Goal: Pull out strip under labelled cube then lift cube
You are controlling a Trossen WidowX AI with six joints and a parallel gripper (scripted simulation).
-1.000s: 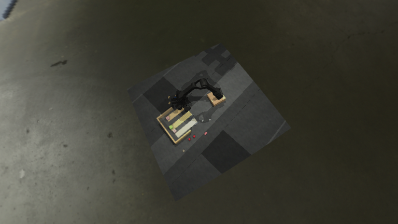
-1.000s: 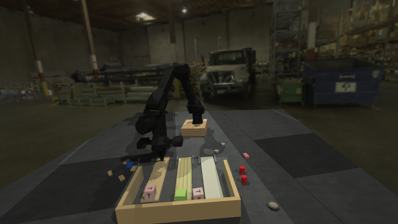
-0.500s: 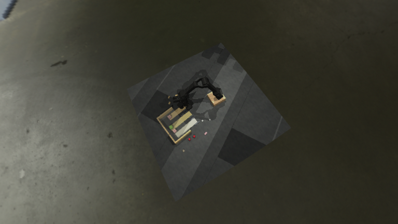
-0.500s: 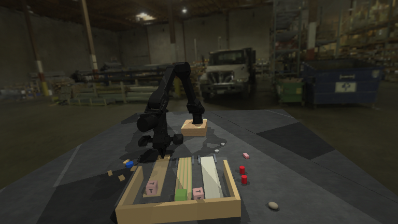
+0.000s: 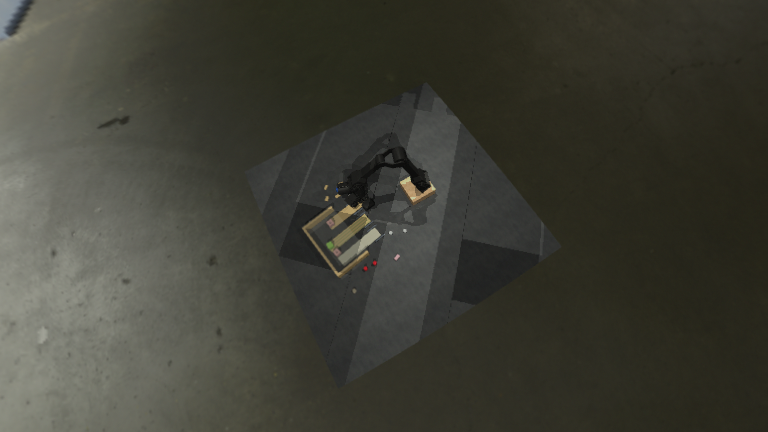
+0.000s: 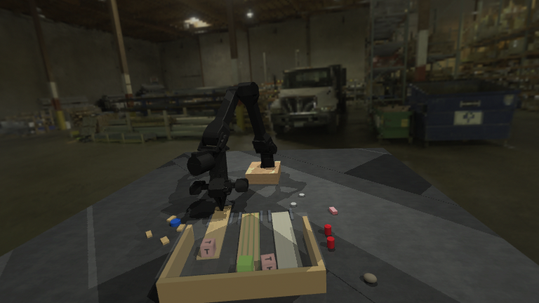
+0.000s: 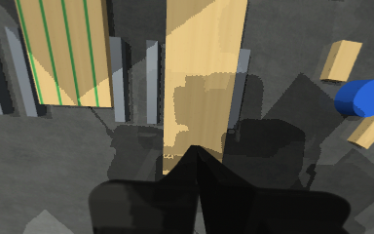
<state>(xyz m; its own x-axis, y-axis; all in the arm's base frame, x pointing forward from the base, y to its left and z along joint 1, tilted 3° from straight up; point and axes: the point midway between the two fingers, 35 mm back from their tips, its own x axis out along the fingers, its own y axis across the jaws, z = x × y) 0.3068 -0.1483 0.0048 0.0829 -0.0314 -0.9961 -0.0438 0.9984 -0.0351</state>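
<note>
My gripper tip is now 10 cm short of the tan strip and 1 cm to the right of it. Round my gripper tip: blue disc 13 cm to the right, 6 cm ahead; grey pebble 38 cm to the left, 30 cm ahead; pink block 37 cm to the left, 3 cm ahead.
</note>
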